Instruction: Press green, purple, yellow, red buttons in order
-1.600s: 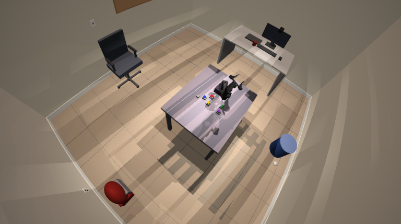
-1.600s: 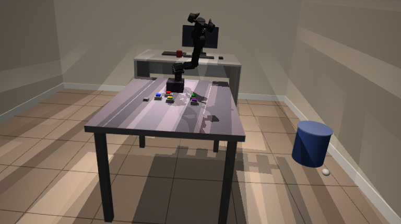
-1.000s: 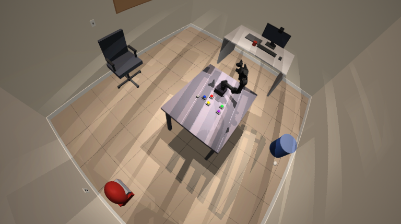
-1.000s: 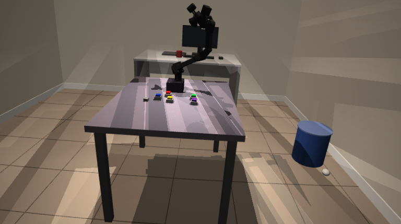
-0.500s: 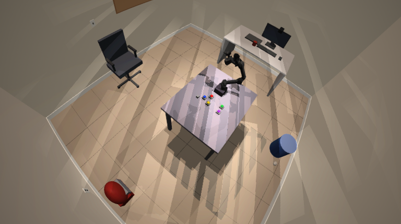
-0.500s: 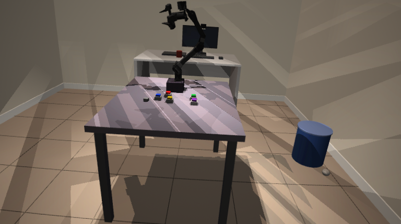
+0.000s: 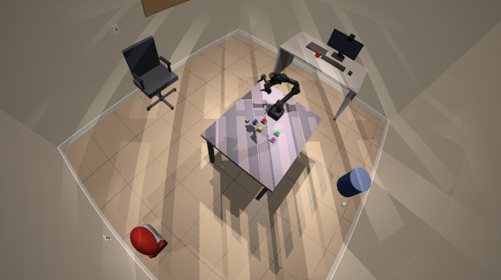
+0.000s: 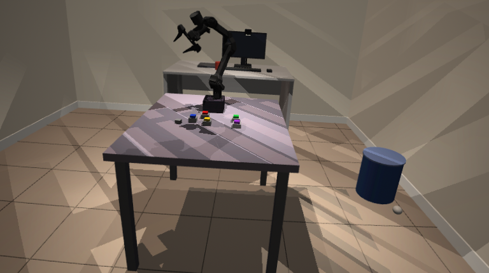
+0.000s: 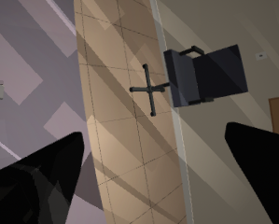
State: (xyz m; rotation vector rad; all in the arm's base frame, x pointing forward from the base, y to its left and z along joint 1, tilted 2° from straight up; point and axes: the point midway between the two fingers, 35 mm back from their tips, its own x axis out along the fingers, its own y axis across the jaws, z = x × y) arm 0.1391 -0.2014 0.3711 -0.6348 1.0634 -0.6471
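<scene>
Now: the green button 70 mm ahead of my gripper tip, 360 mm to the left of it and 390 mm below it. The rest, counted from my gripper tip: small dark block (120 mm ahead, 10 mm to the left, 420 mm below); then red button (20 mm ahead, 170 mm to the left, 390 mm below); then blue button (90 mm ahead, 100 mm to the left, 390 mm below).
</scene>
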